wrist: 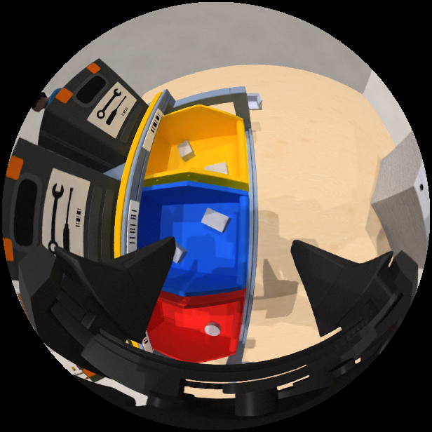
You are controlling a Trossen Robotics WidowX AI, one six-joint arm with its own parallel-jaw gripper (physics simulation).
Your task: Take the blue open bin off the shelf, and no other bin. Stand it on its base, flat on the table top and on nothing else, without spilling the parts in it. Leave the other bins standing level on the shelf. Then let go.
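The blue open bin (200,260) sits in the middle of the shelf, with light grey parts in it. The yellow bin (200,120) with grey blocks is beside it, higher in the view. The red bin (190,345) with a round grey part is on its other side, lower in the view. The shelf (251,200) holds all three. My gripper (236,245) is open and empty. Its left finger overlaps the blue bin and hides part of it and of the red bin; its right finger shows over the table top (320,165).
Dark toolboxes (100,150) (100,200) with orange latches and tool labels stand left of the shelf, on the upper level behind a yellow edge (119,220). A grey block-like object (400,190) stands at the right. A shadow falls on the table beside the shelf.
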